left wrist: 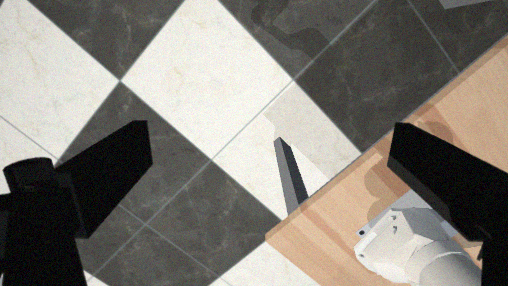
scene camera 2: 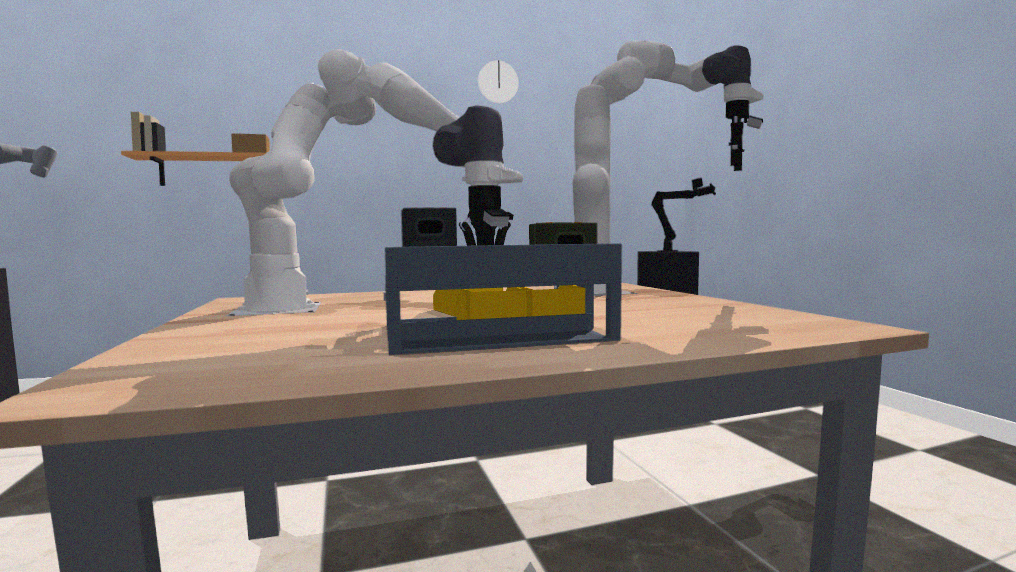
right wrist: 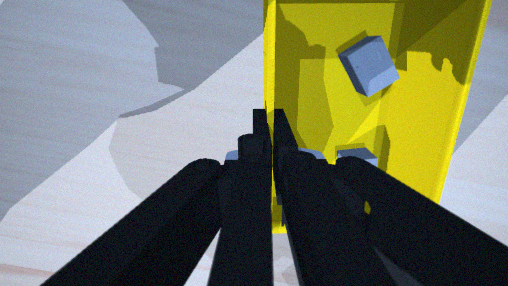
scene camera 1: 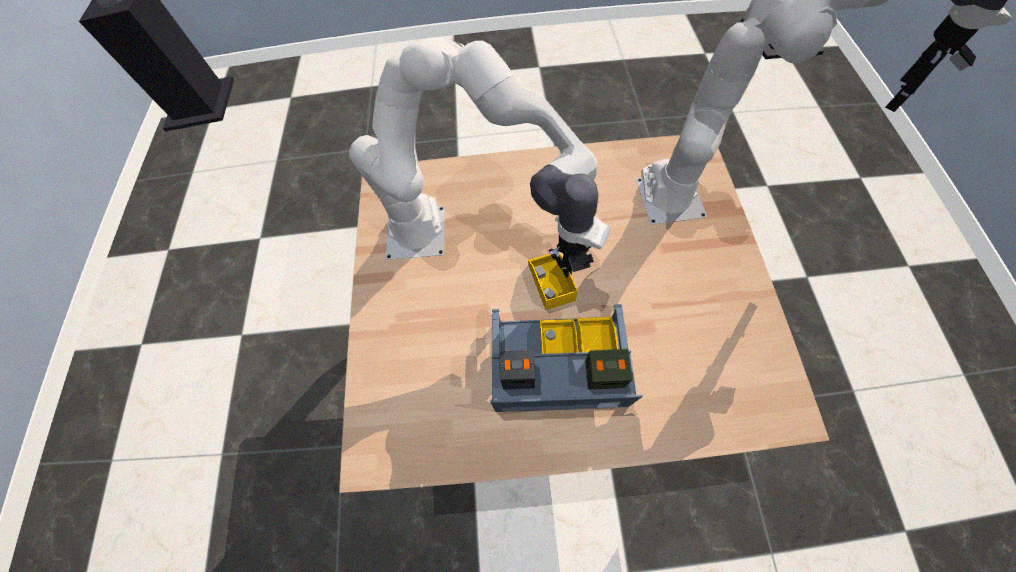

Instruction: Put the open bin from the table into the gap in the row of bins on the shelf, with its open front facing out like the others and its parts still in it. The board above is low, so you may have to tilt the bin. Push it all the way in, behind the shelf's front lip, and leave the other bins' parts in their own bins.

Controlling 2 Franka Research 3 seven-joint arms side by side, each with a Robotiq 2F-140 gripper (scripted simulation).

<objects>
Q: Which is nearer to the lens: the yellow bin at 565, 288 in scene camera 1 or the dark green box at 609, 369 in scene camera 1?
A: The dark green box.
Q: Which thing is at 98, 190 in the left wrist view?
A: My left gripper.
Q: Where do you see a yellow bin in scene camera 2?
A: At 511, 303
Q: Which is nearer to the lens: the yellow bin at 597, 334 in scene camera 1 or the dark green box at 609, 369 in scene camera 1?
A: The dark green box.
</objects>
